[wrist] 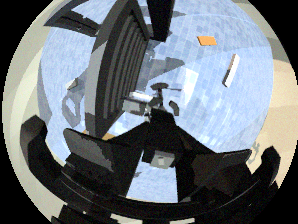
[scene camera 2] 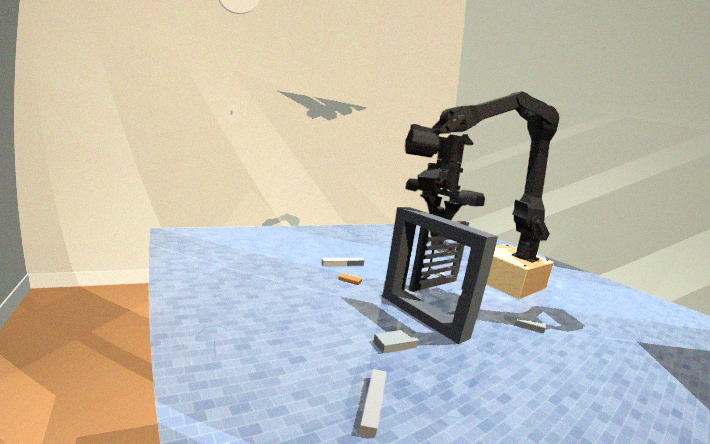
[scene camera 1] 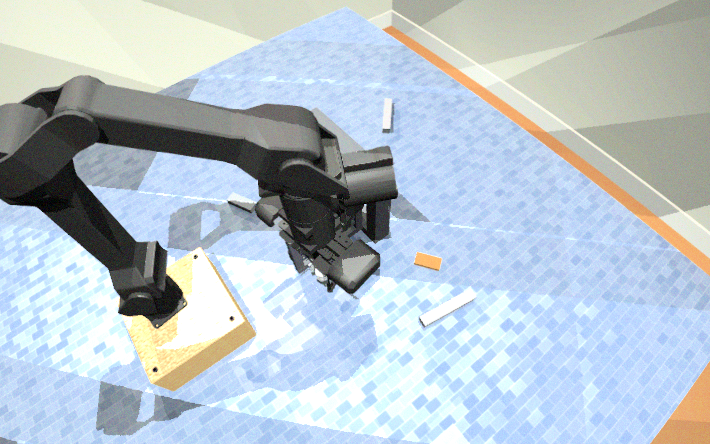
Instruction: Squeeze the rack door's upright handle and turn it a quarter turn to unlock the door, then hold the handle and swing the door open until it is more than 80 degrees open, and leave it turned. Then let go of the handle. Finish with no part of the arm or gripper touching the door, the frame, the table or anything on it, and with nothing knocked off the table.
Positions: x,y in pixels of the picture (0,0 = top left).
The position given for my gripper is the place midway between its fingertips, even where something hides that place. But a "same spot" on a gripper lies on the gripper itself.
my gripper: wrist; scene camera 2; scene camera 1 321,262
same spot on my gripper: [wrist: 103,167] = [scene camera 2: 450,201]
